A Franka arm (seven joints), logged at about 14 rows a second.
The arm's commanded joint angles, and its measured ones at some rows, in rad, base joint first. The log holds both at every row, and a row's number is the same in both.
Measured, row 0: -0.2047, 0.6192, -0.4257, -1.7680, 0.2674, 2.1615, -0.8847
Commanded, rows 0 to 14: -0.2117, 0.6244, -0.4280, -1.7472, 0.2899, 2.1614, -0.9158; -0.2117, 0.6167, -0.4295, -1.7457, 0.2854, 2.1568, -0.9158; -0.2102, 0.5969, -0.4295, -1.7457, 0.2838, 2.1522, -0.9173; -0.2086, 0.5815, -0.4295, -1.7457, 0.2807, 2.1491, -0.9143; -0.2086, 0.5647, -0.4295, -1.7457, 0.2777, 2.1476, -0.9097; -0.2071, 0.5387, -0.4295, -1.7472, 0.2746, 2.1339, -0.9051; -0.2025, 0.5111, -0.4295, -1.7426, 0.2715, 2.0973, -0.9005; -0.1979, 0.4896, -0.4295, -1.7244, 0.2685, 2.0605, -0.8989; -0.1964, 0.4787, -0.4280, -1.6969, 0.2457, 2.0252, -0.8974; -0.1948, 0.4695, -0.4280, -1.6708, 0.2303, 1.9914, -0.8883; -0.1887, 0.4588, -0.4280, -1.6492, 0.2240, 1.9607, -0.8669; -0.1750, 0.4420, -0.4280, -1.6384, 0.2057, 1.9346, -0.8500; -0.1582, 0.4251, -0.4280, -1.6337, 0.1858, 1.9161, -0.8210; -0.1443, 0.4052, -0.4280, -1.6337, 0.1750, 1.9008, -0.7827; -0.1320, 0.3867, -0.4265, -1.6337, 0.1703, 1.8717, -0.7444
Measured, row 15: -0.1625, 0.4262, -0.4253, -1.6349, 0.2008, 1.9220, -0.8197
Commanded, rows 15 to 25: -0.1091, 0.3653, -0.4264, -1.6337, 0.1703, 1.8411, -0.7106; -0.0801, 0.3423, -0.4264, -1.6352, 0.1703, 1.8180, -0.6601; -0.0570, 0.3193, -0.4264, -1.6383, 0.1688, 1.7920, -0.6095; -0.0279, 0.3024, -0.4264, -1.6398, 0.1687, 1.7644, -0.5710; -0.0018, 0.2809, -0.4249, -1.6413, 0.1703, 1.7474, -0.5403; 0.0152, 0.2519, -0.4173, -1.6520, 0.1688, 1.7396, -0.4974; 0.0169, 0.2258, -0.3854, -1.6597, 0.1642, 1.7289, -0.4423; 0.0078, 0.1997, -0.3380, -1.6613, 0.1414, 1.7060, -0.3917; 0.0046, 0.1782, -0.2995, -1.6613, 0.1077, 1.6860, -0.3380; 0.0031, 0.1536, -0.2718, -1.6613, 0.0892, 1.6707, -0.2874; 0.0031, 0.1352, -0.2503, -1.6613, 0.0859, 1.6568, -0.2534
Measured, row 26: 0.0074, 0.2026, -0.2923, -1.6315, 0.1164, 1.6840, -0.3328
